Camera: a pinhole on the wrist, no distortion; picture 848 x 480 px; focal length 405.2 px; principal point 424.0 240.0 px. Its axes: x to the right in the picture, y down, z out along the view. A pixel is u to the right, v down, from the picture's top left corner.
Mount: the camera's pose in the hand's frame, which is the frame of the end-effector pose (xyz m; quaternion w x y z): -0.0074 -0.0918 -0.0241 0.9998 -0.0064 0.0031 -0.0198
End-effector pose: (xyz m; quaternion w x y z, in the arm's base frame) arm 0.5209 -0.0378 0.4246 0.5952 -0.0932 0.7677 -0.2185
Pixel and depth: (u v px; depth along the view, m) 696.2 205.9 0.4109
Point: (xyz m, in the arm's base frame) 0.7996 -0.3503 0.1725
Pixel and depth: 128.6 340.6 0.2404
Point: 0.7740 -0.0341 0.5480
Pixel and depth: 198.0 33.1 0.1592
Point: 0.6587 -0.1774 0.5584
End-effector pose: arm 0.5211 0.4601 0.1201 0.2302 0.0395 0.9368 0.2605
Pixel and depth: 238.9 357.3 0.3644
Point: 0.8225 0.6087 -0.0564
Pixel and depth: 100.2 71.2 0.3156
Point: 0.8978 0.3675 -0.1014
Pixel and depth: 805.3 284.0 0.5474
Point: 0.3007 0.7642 -0.5078
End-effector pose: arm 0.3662 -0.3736 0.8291 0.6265 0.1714 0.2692 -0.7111
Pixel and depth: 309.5 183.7 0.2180
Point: 0.2802 -0.4268 1.0437
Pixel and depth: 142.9 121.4 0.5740
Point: 0.2492 -0.3623 1.5475
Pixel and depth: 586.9 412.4 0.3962
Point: 0.4496 -0.7279 1.0167
